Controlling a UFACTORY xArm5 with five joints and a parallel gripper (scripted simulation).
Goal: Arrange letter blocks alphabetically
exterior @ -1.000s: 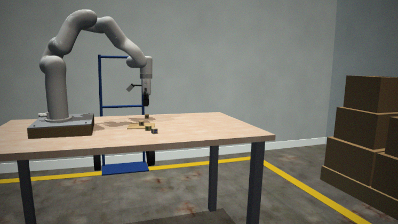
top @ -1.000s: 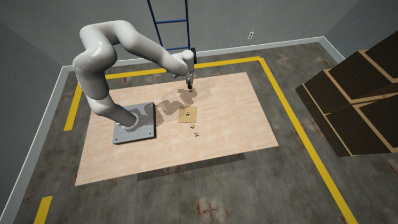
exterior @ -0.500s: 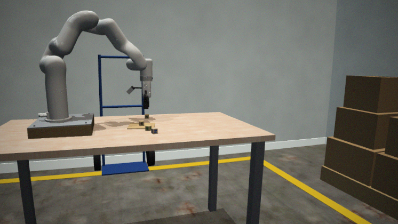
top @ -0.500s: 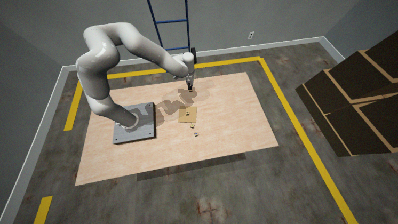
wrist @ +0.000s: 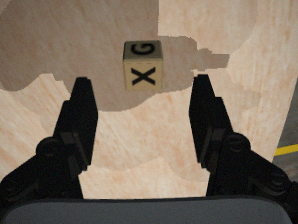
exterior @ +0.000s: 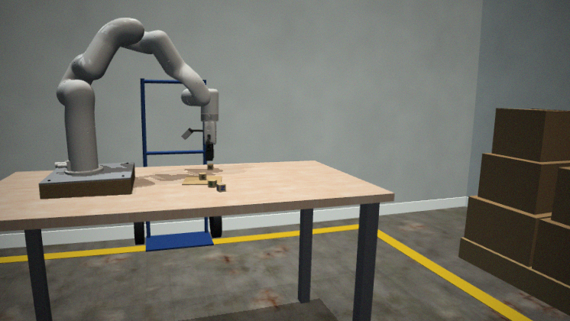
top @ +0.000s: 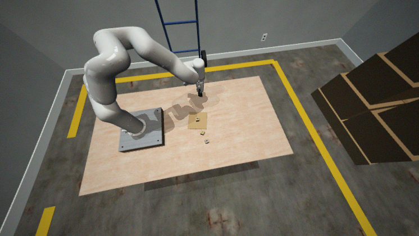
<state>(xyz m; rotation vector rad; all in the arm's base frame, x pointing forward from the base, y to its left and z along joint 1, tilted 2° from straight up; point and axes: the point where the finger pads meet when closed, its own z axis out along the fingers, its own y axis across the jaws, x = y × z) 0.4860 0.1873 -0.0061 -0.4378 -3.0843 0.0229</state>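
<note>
Now: the block 5 cm below my hand. From my hand the other things lie so: tan mat: 21 cm to the right, 7 cm behind, 6 cm below.
</note>
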